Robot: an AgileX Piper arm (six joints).
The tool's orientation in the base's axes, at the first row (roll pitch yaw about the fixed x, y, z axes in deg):
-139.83 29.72 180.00
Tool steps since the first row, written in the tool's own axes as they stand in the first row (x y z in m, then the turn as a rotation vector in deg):
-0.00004 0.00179 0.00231 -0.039 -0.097 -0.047
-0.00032 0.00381 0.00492 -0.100 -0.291 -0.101
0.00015 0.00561 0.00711 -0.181 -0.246 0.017
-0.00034 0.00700 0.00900 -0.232 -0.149 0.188
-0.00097 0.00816 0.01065 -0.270 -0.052 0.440
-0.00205 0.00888 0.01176 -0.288 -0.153 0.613
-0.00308 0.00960 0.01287 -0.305 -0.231 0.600
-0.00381 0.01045 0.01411 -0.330 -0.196 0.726
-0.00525 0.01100 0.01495 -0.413 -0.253 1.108
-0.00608 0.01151 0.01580 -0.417 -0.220 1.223
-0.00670 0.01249 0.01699 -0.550 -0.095 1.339
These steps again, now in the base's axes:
0.00148 -0.00012 -0.00252 -0.015 -0.044 0.105
0.00336 -0.00026 -0.00524 -0.044 -0.157 0.280
0.00436 -0.00030 -0.00794 0.085 -0.199 0.216
0.00594 -0.00046 -0.00973 0.225 -0.235 0.074
0.00749 -0.00063 -0.01116 0.385 -0.324 -0.129
0.00908 -0.00080 -0.01176 0.433 -0.512 -0.178
0.01062 -0.00097 -0.01239 0.418 -0.564 -0.118
0.01200 -0.00112 -0.01333 0.499 -0.618 -0.208
0.01374 -0.00124 -0.01348 0.698 -0.908 -0.389
0.01495 -0.00140 -0.01392 0.755 -0.957 -0.482
0.01625 -0.00142 -0.01495 0.955 -0.936 -0.563

